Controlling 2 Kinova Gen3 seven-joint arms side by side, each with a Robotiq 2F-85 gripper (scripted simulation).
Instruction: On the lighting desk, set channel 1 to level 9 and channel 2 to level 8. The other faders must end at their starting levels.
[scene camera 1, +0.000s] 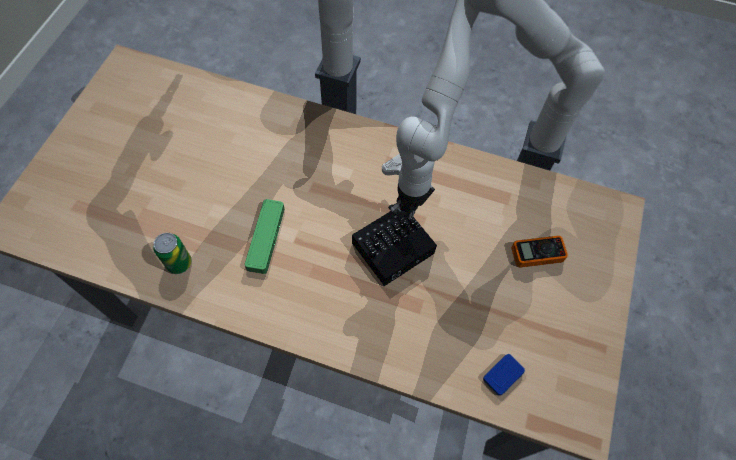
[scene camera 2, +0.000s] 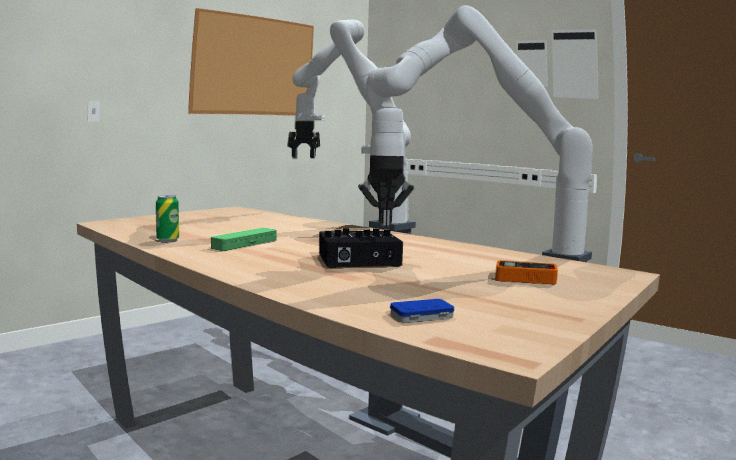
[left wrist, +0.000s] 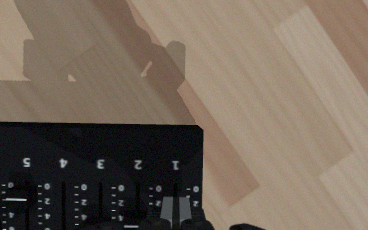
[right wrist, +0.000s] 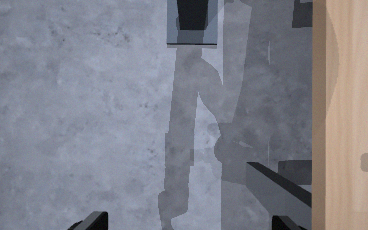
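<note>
A green case (scene camera 1: 264, 238) (scene camera 2: 230, 241) is visible to me, though in the left wrist view the case is out of frame, and in the right wrist view it is out of frame as well. I also see a blue box (scene camera 2: 431, 309) (scene camera 1: 508, 370). My left gripper (scene camera 2: 385, 225) (left wrist: 175, 214) can be seen too, and so can my right gripper (scene camera 2: 303, 158).
</note>
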